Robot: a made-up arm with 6 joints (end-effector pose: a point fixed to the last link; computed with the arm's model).
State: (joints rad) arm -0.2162 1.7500 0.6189 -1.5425 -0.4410 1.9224
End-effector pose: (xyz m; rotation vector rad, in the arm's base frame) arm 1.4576 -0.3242 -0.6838 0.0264 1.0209 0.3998
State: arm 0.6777 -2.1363 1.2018 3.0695 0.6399 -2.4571
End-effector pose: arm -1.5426 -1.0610 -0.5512 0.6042 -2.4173 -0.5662
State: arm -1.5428 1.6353 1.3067 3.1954 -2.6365 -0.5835
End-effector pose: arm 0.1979 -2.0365 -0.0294 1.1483 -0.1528 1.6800
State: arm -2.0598 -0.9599 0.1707 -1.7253 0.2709 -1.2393
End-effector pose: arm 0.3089 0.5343 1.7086 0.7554 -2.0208 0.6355
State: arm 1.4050 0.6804 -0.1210 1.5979 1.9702 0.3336
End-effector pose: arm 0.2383 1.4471 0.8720 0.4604 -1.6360 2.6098
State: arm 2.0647 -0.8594 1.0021 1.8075 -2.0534 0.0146
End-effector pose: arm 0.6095 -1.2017 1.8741 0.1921 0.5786 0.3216
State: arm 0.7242 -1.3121 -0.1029 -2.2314 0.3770 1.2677
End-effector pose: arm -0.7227 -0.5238 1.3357 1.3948 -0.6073 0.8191
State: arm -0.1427 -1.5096 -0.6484 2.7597 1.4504 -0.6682
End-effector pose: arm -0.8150 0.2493 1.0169 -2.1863 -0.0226 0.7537
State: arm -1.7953 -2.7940 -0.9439 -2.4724 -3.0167 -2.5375
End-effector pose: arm 0.2362 0.5376 -0.1486 1.2917 0.8797 -1.4431
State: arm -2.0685 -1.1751 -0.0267 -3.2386 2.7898 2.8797
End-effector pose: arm 0.5547 0.7270 1.5326 1.7595 0.8297 -1.6132
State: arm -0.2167 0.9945 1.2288 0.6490 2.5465 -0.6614
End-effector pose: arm 1.7682 -0.5043 1.2907 -0.4082 -2.0960 1.4961
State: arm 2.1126 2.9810 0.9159 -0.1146 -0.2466 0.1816
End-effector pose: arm 0.2093 -0.0761 -1.6575 -2.2679 1.2772 1.0546
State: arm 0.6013 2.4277 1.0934 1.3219 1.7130 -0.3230
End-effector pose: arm 0.9872 0.6351 -1.4012 0.2511 -0.0413 1.9628
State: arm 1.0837 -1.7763 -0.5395 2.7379 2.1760 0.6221
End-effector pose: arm -0.6206 -0.8946 0.7977 1.3377 1.7479 -0.3937
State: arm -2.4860 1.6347 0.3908 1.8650 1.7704 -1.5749
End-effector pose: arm -1.3112 -1.0600 -0.4632 1.1957 -0.4409 -0.4344
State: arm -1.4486 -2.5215 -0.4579 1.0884 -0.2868 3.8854
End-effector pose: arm -0.2160 1.2223 -0.1285 -0.3099 -1.8672 0.1873
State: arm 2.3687 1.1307 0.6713 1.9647 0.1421 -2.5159
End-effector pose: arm -1.4268 1.3160 0.6437 -0.3559 0.9174 2.2051
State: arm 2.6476 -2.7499 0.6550 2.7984 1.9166 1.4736
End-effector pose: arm 1.0273 -0.7041 -1.1468 -1.2347 -0.8323 -1.8217
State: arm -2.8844 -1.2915 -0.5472 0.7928 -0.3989 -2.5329
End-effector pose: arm 0.7066 0.2882 1.2747 -0.4166 -2.2680 -1.6146
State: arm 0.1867 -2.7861 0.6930 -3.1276 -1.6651 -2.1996
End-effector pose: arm -1.1956 -0.0824 -1.1715 -0.9290 0.9718 0.7027
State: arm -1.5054 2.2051 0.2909 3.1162 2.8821 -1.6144
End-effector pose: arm 0.1928 -0.7868 -1.1968 -2.1462 -0.0009 -2.1281
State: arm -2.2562 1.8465 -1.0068 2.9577 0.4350 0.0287
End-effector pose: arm -0.2243 -0.4933 -0.2895 0.1973 -0.0718 0.8151
